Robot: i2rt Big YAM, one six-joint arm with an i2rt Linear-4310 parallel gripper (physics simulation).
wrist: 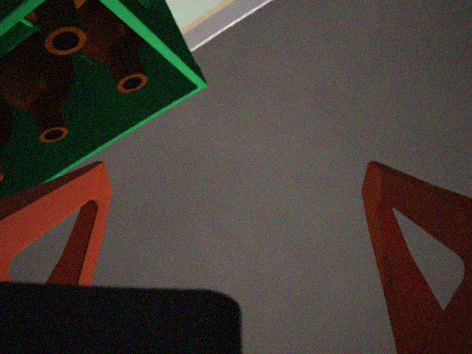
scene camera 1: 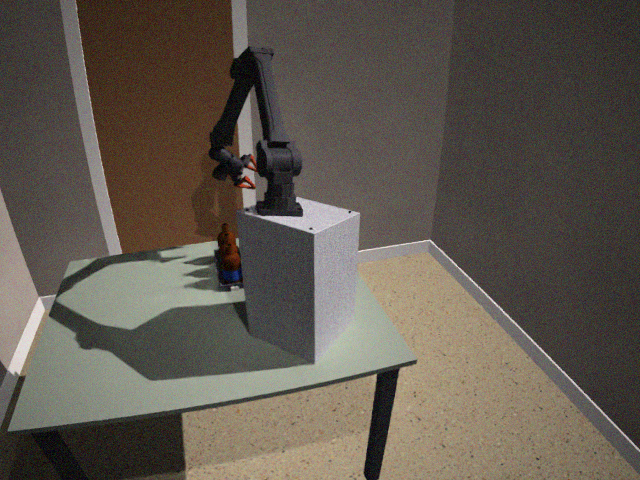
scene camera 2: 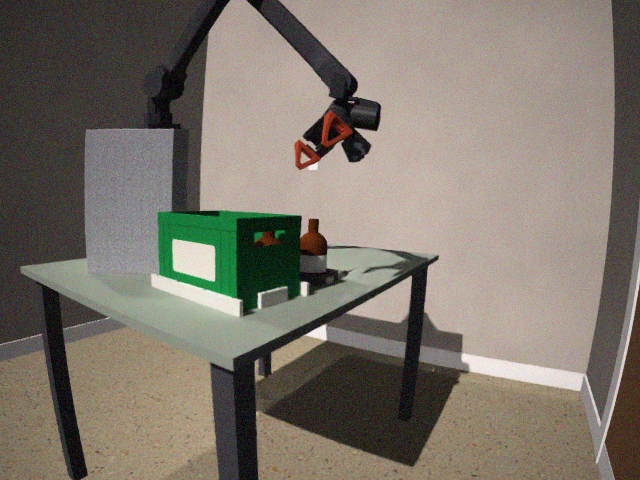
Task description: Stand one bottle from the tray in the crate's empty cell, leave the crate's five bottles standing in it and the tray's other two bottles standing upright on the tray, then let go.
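Places are measured from the arm's base along level axes (x up, y left, z back), in millimetres.
Pixels of known places: gripper, between the fingertips: (wrist: pixel 236 175) (scene camera 1: pixel 257 180) (scene camera 2: pixel 310 157); arm's base, origin of its link: (scene camera 1: pixel 279 211) (scene camera 2: pixel 158 128).
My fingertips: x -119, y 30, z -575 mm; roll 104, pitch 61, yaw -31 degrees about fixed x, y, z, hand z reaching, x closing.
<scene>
Ahead of a thing's pixels: the offset from my fingertips to its top centre. "*": to the spot under its first point. Level surfaces: height alone.
My gripper (scene camera 1: pixel 254 178) (scene camera 2: pixel 311 155) (wrist: pixel 236 175) is open and empty, high above the table, apart from crate and bottles. The green crate {dx -124, dy -88, dz +160 mm} (scene camera 2: pixel 224 258) (wrist: pixel 155 55) stands upright on the table; it does not show in scene camera 1. Several brown bottles stand inside, among them one {dx -136, dy -129, dz +160 mm} (wrist: pixel 52 117) near the rim and another {dx -136, dy -129, dz +71 mm} (wrist: pixel 127 65) near a corner; the empty cell cannot be made out. The dark tray {* dx -284, dy +151, dz +41 mm} (scene camera 2: pixel 330 277) holds upright brown bottles: one with a blue label {dx -139, dy +128, dz +268 mm} (scene camera 1: pixel 230 260) overlaps others behind it, and a white-labelled bottle {dx -139, dy +144, dz +94 mm} (scene camera 2: pixel 313 245) shows beyond the crate.
A tall grey pedestal (scene camera 1: pixel 281 289) (scene camera 2: pixel 129 201) carries the arm and hides part of the tray in scene camera 1. Low white strips (scene camera 2: pixel 196 295) (scene camera 2: pixel 272 297) stand along the crate's base on the green table {dx -299 mm} (scene camera 1: pixel 206 392) (scene camera 2: pixel 191 330). Walls stand around the table.
</scene>
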